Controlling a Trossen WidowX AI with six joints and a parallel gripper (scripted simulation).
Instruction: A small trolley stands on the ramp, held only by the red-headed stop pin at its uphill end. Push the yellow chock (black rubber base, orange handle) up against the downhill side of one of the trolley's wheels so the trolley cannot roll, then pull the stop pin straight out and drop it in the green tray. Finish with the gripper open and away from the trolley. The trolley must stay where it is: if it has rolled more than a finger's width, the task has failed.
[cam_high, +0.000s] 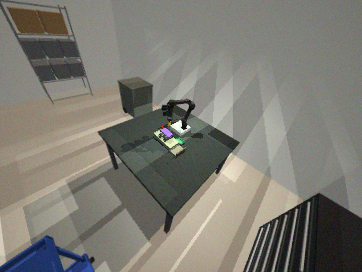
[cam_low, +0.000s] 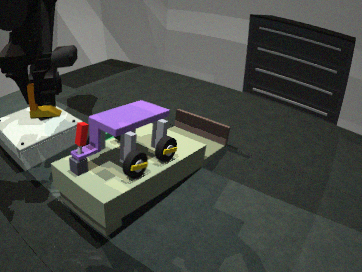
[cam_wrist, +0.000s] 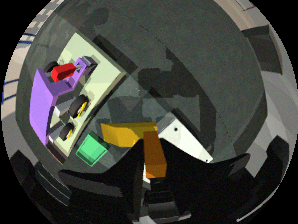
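My gripper tip is now 10 mm short of the yellow chock, 20 mm to the right of it and 10 mm above it. Also, from my gripper tip: trolley: 140 mm ahead, 130 mm to the left, 60 mm below; then red-headed stop pin: 130 mm ahead, 30 mm to the left, 50 mm below; then ramp: 140 mm ahead, 140 mm to the left, 130 mm below.
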